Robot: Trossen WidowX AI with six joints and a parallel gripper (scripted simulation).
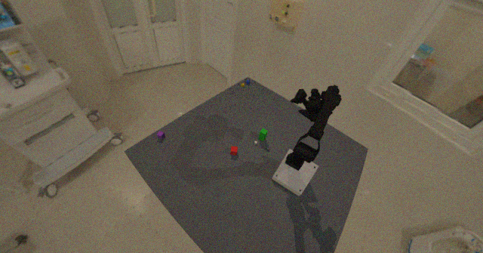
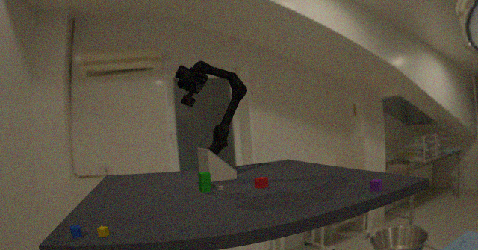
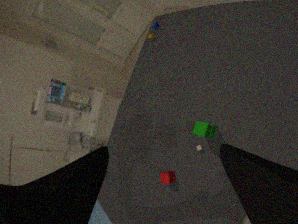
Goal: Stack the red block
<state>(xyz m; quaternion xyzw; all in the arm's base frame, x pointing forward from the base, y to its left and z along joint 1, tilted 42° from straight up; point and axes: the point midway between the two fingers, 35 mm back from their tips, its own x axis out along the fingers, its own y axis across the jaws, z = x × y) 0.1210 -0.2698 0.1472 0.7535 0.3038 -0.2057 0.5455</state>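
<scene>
Right now my gripper tip is 210 mm short of the red block, 210 mm to the right of it and 380 mm above it. Round my gripper tip: blue block (580 mm ahead, 520 mm to the right, 390 mm below); small white object (130 mm ahead, 50 mm to the left, 400 mm below); yellow block (590 mm ahead, 440 mm to the right, 390 mm below).
</scene>
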